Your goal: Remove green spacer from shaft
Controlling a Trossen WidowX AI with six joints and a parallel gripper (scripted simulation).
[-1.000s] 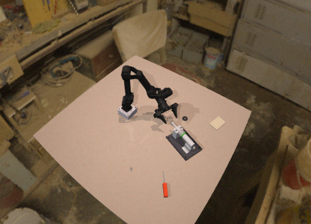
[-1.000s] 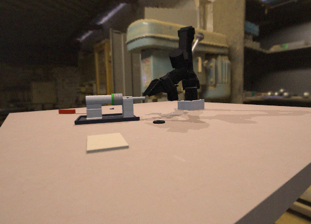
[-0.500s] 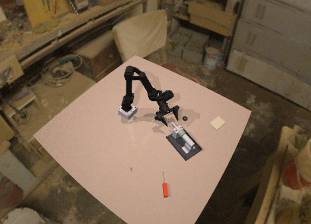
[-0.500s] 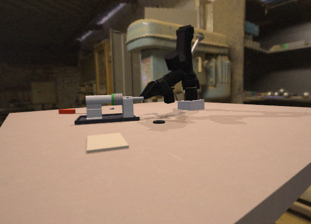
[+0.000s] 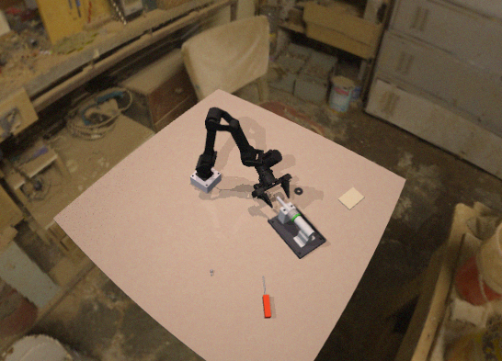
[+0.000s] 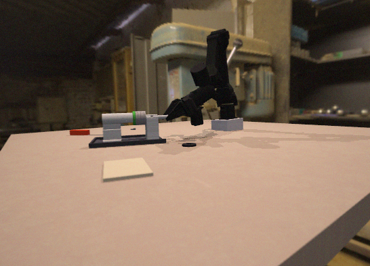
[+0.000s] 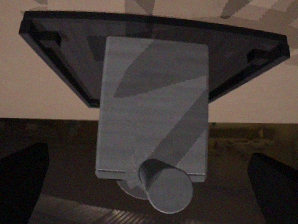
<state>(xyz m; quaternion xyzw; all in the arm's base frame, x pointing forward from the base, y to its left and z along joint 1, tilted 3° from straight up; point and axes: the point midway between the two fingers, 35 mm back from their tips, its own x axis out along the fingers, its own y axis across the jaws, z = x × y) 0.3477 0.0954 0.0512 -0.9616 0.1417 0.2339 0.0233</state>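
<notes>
The grey shaft is 6 cm ahead of my gripper tip, 2 cm to the right of it and 1 cm above it. Round my gripper tip: tan square pad (23 cm ahead, 29 cm to the left, 7 cm below); then black washer (16 cm to the left, 7 cm below); then green spacer (10 cm ahead, 3 cm to the right, 1 cm above).
</notes>
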